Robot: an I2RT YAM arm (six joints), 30 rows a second.
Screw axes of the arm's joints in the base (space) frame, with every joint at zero. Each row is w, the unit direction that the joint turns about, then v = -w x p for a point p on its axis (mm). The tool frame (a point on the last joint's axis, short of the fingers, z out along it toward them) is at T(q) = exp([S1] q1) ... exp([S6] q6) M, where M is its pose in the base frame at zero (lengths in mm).
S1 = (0, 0, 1, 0, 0, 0)
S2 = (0, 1, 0, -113.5, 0, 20)
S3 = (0, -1, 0, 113.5, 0, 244)
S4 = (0, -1, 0, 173.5, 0, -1)
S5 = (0, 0, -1, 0, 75, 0)
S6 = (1, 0, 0, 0, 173.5, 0)
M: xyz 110.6 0 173.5 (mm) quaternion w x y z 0.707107 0 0.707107 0
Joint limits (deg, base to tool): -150..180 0..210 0..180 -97..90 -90..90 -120..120
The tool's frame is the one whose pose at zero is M.
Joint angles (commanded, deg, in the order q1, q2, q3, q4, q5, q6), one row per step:
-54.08, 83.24, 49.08, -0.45, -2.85, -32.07
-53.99, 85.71, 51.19, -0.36, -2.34, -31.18
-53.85, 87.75, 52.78, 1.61, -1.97, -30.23
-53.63, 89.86, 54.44, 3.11, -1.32, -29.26
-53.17, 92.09, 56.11, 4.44, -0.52, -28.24
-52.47, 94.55, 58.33, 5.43, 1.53, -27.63
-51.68, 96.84, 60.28, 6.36, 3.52, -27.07
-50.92, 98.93, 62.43, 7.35, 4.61, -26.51
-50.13, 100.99, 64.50, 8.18, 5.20, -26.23
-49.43, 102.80, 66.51, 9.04, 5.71, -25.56
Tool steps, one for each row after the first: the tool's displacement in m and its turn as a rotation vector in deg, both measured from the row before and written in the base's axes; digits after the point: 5 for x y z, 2 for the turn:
0.00631, -0.00838, -0.00082, 0.51, -0.17, -0.84
0.00654, -0.00799, 0.00109, -0.86, -1.34, -0.70
0.00670, -0.00760, 0.00004, -0.55, -0.98, -0.85
0.00791, -0.00675, -0.00122, -0.34, -0.80, -0.76
0.00955, -0.00738, -0.00040, -0.93, -0.03, -1.37
0.00952, -0.00585, -0.00143, -0.81, 0.04, -1.21
0.01009, -0.00553, 0.00069, -0.88, -0.64, -0.46
0.01037, -0.00461, -0.00018, -0.69, -0.52, 0.14
0.00964, -0.00424, 0.00090, -0.63, -0.99, -0.06

